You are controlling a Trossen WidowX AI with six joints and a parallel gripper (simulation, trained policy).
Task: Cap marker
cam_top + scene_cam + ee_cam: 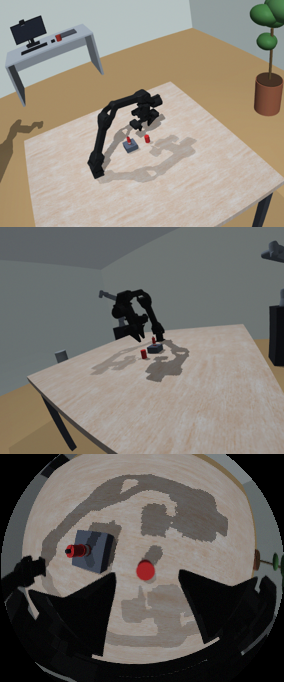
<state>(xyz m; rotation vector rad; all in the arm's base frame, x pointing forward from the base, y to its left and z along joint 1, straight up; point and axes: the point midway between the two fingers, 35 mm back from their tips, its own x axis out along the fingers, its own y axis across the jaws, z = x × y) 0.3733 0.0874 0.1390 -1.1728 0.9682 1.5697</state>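
Right now the red cap is 80 mm below my gripper tip and 10 mm to the right of it. Also, from my gripper tip: red marker (110 mm behind, 30 mm below); grey-blue holder block (110 mm behind, 90 mm below).
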